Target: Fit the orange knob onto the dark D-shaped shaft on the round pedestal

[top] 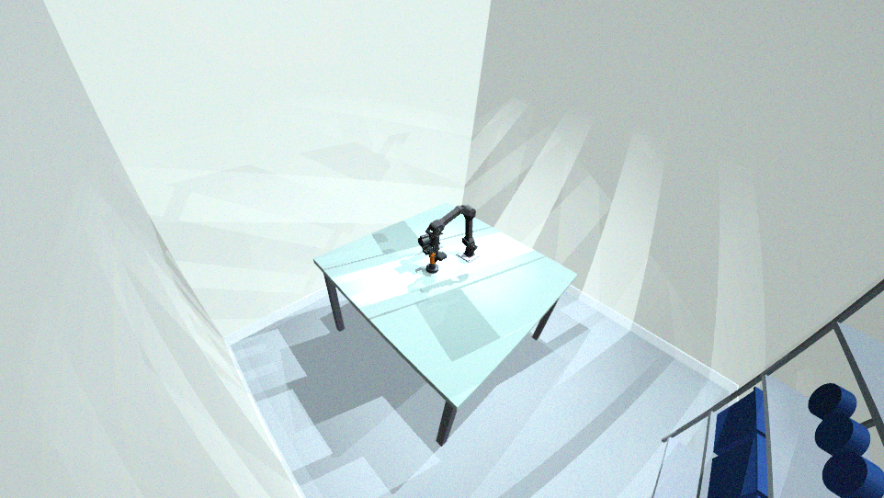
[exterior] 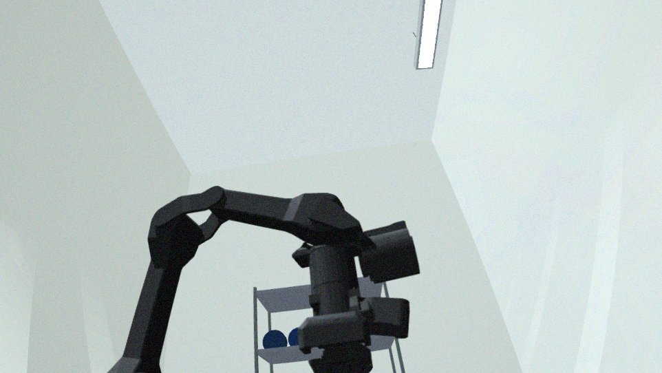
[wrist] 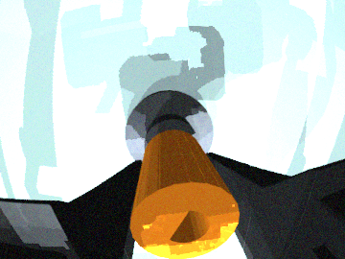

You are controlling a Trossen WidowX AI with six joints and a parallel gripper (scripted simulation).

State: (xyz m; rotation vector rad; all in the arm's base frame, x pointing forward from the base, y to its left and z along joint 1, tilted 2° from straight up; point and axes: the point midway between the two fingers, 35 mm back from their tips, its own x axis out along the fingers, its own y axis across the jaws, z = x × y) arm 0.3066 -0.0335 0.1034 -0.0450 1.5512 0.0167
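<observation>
The orange knob is 2 cm above my gripper tip. Also, from my gripper tip: round pedestal (4 cm below).
</observation>
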